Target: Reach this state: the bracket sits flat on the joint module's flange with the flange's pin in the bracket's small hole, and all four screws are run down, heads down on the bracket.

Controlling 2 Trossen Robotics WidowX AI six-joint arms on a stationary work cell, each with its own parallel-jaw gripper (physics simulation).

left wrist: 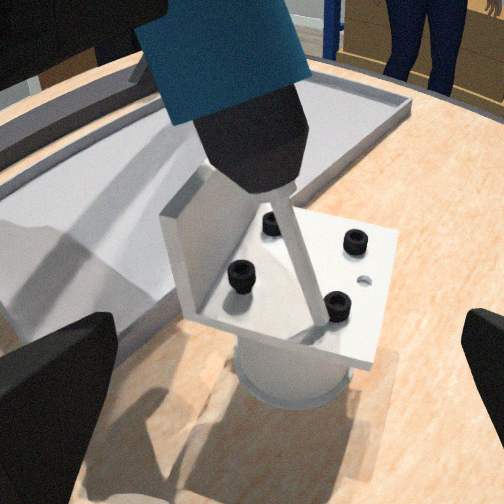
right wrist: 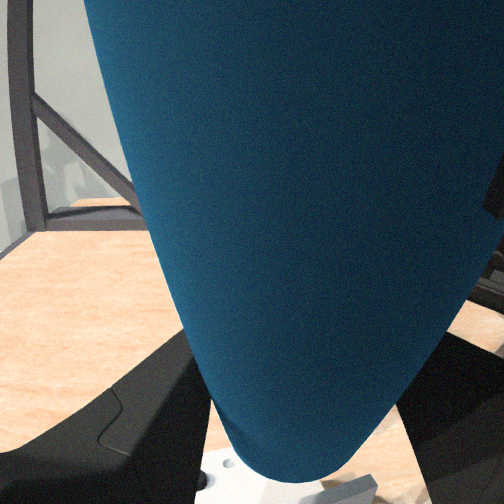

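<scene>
In the left wrist view the white L-shaped bracket (left wrist: 290,280) lies flat on the grey round joint module (left wrist: 292,372). Its small hole (left wrist: 364,280) is near the right edge. Four black screws stand in it: front left (left wrist: 241,276), which stands highest, back left (left wrist: 271,223), back right (left wrist: 355,241) and front right (left wrist: 337,306). A screwdriver with a blue handle (left wrist: 225,55) leans over the bracket; its shaft tip (left wrist: 320,320) is down at the plate, just left of the front right screw. My right gripper (right wrist: 300,400) is shut on the screwdriver handle. My left gripper (left wrist: 285,350) is open and empty, its fingers wide on either side of the module.
A shallow grey tray (left wrist: 125,200) lies behind and left of the bracket. Cardboard boxes (left wrist: 425,45) and a person's legs stand beyond the table's far edge. A dark frame (right wrist: 50,150) stands at the table's edge in the right wrist view.
</scene>
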